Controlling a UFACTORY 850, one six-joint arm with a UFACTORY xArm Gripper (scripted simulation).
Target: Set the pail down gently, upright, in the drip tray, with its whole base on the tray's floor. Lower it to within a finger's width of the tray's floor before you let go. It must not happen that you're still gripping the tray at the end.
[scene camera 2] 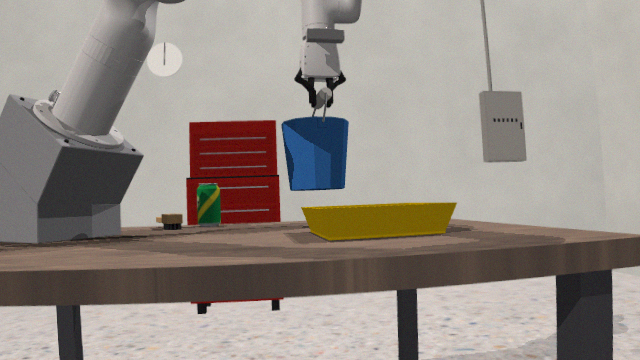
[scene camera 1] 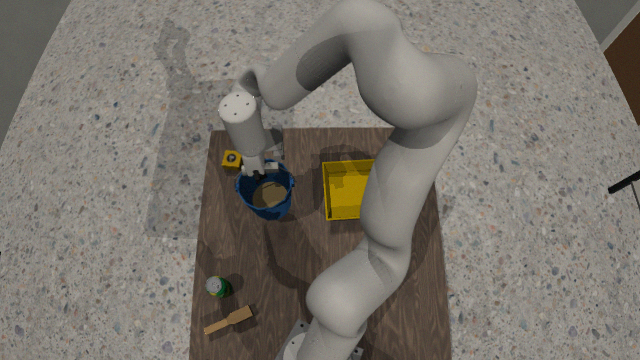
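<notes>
Yellow drip tray [scene camera 1: 344, 182]. Blue pail [scene camera 2: 316, 152], my gripper [scene camera 2: 321, 106], and again the tray [scene camera 2: 398, 219].
</notes>
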